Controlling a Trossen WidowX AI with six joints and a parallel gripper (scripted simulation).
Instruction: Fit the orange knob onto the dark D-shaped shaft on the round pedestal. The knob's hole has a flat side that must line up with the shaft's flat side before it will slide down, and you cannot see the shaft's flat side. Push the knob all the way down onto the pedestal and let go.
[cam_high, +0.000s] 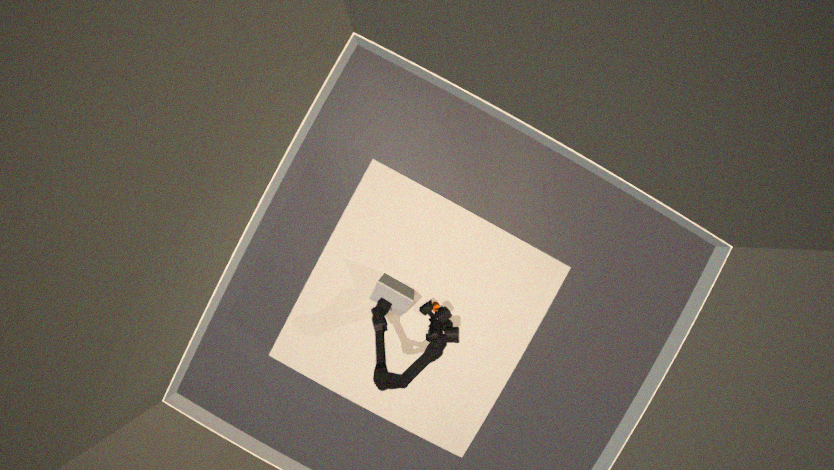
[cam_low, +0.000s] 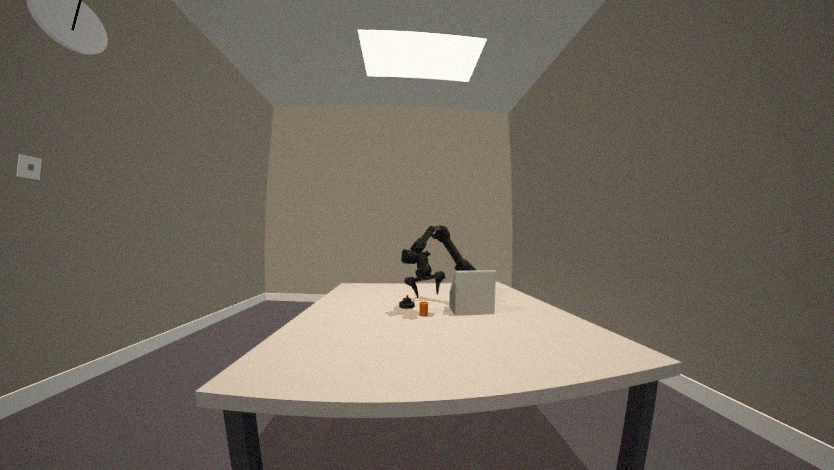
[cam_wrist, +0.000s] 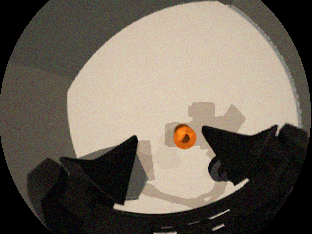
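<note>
My gripper tip is 7 cm above the orange knob, 2 cm to the left of it and 2 cm short of it. The rest, counted from my gripper tip: dark round pedestal (15 cm to the right, 11 cm ahead, 7 cm below).
</note>
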